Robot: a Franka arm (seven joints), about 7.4 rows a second.
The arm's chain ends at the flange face. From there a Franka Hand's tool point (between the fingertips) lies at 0.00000 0.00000 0.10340 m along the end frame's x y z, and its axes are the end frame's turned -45 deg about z.
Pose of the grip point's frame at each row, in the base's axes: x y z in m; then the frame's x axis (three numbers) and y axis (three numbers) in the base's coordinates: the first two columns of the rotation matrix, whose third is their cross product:
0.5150 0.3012 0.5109 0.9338 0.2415 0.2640 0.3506 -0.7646 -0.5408
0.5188 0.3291 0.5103 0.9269 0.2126 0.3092 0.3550 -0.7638 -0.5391
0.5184 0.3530 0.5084 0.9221 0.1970 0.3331 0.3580 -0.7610 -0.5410
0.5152 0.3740 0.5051 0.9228 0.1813 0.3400 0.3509 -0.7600 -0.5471
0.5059 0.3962 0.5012 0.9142 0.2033 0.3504 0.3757 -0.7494 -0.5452
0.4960 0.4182 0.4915 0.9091 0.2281 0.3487 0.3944 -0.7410 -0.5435
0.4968 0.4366 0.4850 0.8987 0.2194 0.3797 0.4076 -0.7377 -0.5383
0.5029 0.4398 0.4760 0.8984 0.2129 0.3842 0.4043 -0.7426 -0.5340
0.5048 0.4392 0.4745 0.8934 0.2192 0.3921 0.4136 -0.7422 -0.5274
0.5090 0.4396 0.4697 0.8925 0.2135 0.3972 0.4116 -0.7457 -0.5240
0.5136 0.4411 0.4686 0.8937 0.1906 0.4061 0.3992 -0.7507 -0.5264
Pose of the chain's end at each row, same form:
0.5076 0.2394 0.5935 0.9082 -0.3699 -0.1957 -0.4124 -0.7114 -0.5691
0.5062 0.2661 0.5913 0.9064 -0.3898 -0.1626 -0.4044 -0.6904 -0.5998
0.5032 0.2891 0.5883 0.9052 -0.3988 -0.1470 -0.3989 -0.6774 -0.6181
0.4987 0.3095 0.5842 0.9006 -0.4092 -0.1464 -0.4044 -0.6656 -0.6273
0.4902 0.3311 0.5799 0.9121 -0.3862 -0.1377 -0.3808 -0.6737 -0.6333
0.4821 0.3529 0.5705 0.9217 -0.3627 -0.1377 -0.3639 -0.6853 -0.6309
0.4800 0.3706 0.5628 0.9237 -0.3665 -0.1121 -0.3473 -0.6768 -0.6491
0.4852 0.3741 0.5539 0.9211 -0.3746 -0.1059 -0.3494 -0.6756 -0.6493
0.4867 0.3737 0.5524 0.9242 -0.3698 -0.0957 -0.3393 -0.6798 -0.6502
0.4899 0.3743 0.5476 0.9221 -0.3763 -0.0897 -0.3400 -0.6783 -0.6514
0.4925 0.3757 0.5458 0.9142 -0.3961 -0.0851 -0.3497 -0.6656 -0.6594

